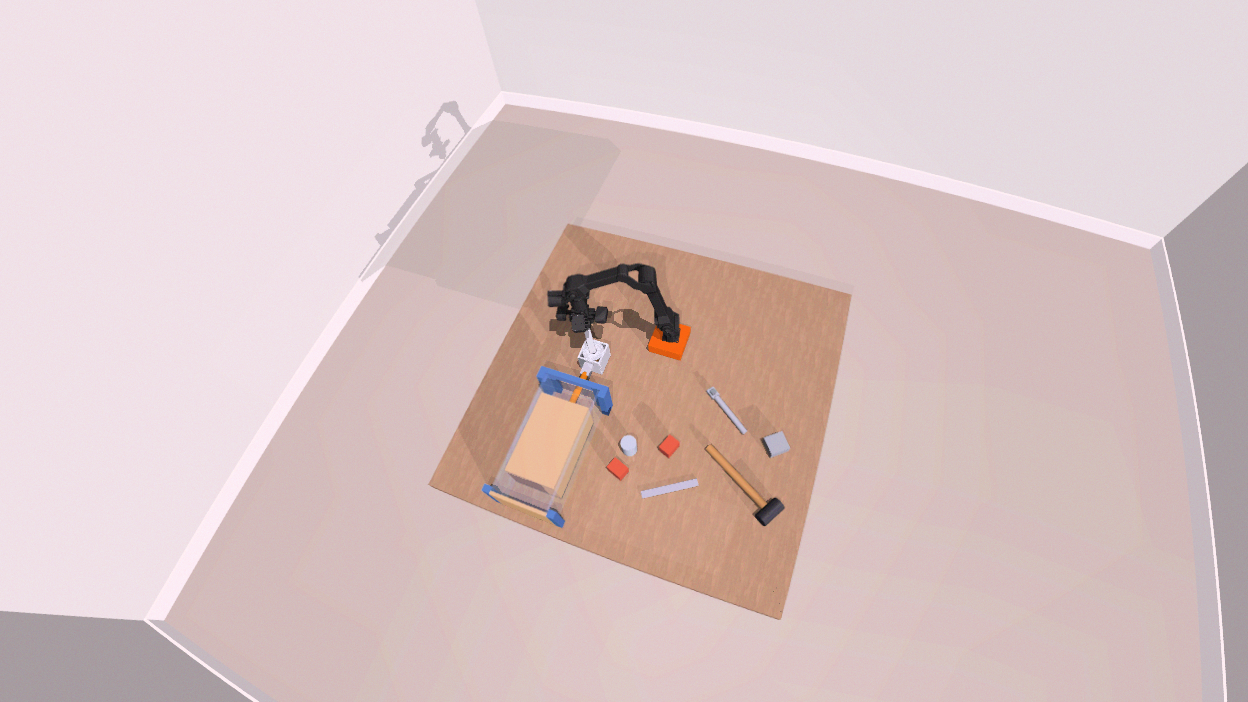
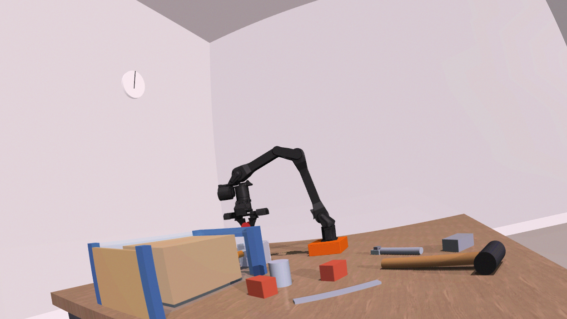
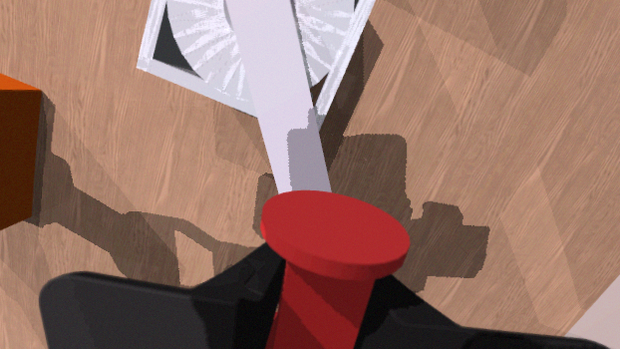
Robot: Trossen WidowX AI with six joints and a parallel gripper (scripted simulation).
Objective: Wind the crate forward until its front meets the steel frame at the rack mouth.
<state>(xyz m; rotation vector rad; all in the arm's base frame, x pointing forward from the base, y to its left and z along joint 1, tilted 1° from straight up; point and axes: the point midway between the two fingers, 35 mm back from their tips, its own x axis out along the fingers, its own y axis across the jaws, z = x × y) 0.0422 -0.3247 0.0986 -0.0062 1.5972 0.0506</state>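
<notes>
The grey winch handle is 3 cm ahead of my gripper tip, 2 cm to the left of it and 1 cm below it. From my gripper tip the other things lie so: red knob: 2 cm above; blue frame bar: 25 cm ahead, 2 cm to the left, 1 cm below; grey winch: 8 cm below, 7 cm ahead, 4 cm to the left.
</notes>
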